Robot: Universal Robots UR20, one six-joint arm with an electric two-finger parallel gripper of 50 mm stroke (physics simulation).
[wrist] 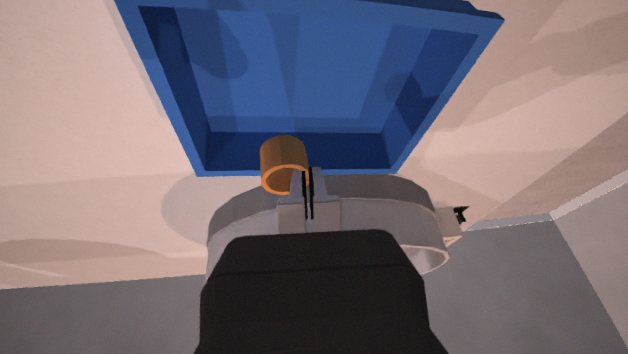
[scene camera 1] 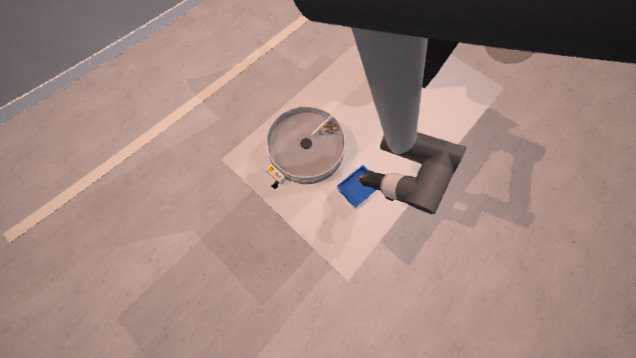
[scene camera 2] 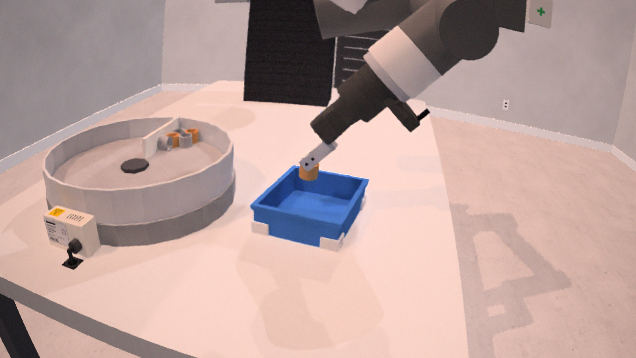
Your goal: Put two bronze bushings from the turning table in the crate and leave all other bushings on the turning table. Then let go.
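Frame: origin at the arm's base, x left, y back, z up, level; centimetres.
Where they show: gripper, between the fingertips: [wrist: 307, 182] [scene camera 1: 358, 179] [scene camera 2: 303, 165].
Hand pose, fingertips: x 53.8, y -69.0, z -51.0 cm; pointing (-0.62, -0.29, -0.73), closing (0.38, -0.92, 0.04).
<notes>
Each offset is from my fingertips to the top centre of the thing. "pt": to the spot under its first point.
My gripper [scene camera 1: 362, 178] [scene camera 2: 306, 164] [wrist: 307, 182] is shut on the wall of a bronze bushing {dx +0.0, dy +1.6, dz +0.3 cm} [scene camera 2: 308, 173] [wrist: 282, 151], which hangs beside the fingertips at the crate's edge nearest the turning table. Its exact height over the crate is hard to tell. The blue crate {dx +2.2, dy +0.2, dz -4.0 cm} [scene camera 1: 356, 192] [scene camera 2: 300, 228] [wrist: 310, 65] shows a bare floor. On the turning table [scene camera 1: 300, 162] [scene camera 2: 140, 204] [wrist: 360, 189], two bronze bushings {dx -34.2, dy -2.1, dz -1.1 cm} [scene camera 2: 173, 139] {dx -32.8, dy +2.7, dz -1.1 cm} [scene camera 2: 192, 134] stand among grey bushings {dx -31.6, dy -0.2, dz -1.1 cm} [scene camera 2: 185, 140] {dx -33.2, dy -5.1, dz -0.5 cm} [scene camera 2: 164, 143], close to the divider. They are hidden in the wrist view.
The white divider {pt dx -33.6, dy -5.4, dz -0.5 cm} [scene camera 1: 321, 127] [scene camera 2: 155, 139] rises inside the turning table's rim, with a black hub {dx -30.4, dy -15.9, dz -2.9 cm} [scene camera 1: 306, 143] [scene camera 2: 135, 165] at its centre. A control box {pt dx -20.4, dy -37.6, dz -3.2 cm} [scene camera 1: 275, 174] [scene camera 2: 72, 230] is at the turning table's outer side. White corner holders [scene camera 2: 331, 243] [scene camera 2: 260, 228] hold the crate.
</notes>
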